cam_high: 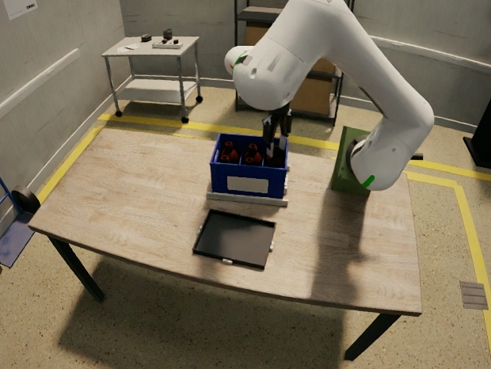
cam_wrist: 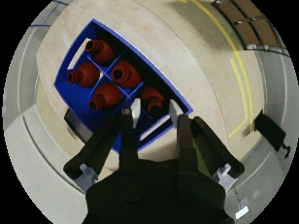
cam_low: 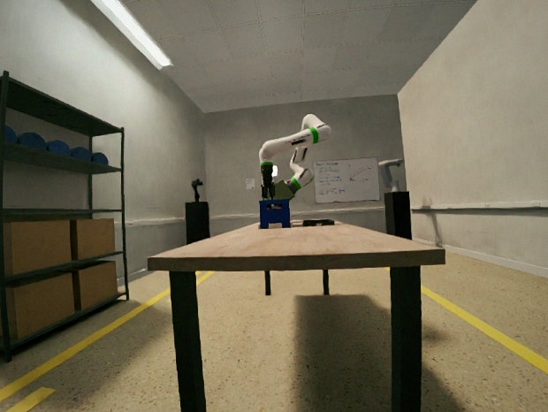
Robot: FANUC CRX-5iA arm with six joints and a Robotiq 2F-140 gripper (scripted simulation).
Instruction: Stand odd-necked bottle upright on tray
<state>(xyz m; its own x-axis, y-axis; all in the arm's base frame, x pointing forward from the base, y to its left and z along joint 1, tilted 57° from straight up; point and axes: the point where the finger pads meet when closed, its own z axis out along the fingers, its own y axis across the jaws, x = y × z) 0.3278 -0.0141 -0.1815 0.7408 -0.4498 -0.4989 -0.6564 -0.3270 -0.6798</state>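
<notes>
Right now my hand is 9 cm short of the bottle, 1 cm to the right of it and 8 cm above it. Also, from my hand: dark tray (9 cm ahead, 33 cm to the left, 16 cm below); blue crate (9 cm ahead, 5 cm to the left, 9 cm below).
</notes>
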